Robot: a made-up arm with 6 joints.
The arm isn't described. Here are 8 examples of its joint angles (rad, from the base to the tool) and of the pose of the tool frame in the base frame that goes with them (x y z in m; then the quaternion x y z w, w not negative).
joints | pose
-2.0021 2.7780 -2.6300 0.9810 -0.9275 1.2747 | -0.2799 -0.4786 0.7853 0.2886 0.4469 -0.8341 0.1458
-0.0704 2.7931 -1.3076 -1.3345 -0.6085 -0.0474 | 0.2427 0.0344 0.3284 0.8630 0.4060 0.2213 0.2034
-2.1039 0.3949 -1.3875 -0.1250 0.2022 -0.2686 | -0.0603 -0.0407 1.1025 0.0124 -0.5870 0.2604 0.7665
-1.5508 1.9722 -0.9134 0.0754 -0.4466 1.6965 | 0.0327 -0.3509 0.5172 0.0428 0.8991 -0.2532 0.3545
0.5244 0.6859 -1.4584 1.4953 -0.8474 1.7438 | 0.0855 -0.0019 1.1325 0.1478 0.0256 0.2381 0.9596
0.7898 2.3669 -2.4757 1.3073 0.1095 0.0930 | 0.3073 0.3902 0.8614 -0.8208 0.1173 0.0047 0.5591
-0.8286 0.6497 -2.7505 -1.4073 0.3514 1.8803 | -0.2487 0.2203 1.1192 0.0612 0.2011 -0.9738 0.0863
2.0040 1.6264 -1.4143 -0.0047 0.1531 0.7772 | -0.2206 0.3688 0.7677 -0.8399 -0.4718 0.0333 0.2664
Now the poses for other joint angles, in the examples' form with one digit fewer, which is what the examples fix.
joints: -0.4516 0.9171 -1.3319 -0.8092 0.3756 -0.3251
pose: 0.193 -0.139 1.005 0.557 -0.283 0.394 0.674
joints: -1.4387 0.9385 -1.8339 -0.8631 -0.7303 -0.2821
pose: 0.032 -0.071 1.185 -0.029 -0.113 0.469 0.875
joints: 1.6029 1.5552 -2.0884 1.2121 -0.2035 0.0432
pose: -0.041 0.339 1.083 -0.669 -0.131 0.077 0.728
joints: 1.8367 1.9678 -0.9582 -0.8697 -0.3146 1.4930
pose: -0.154 0.305 0.495 -0.850 -0.517 0.081 0.061
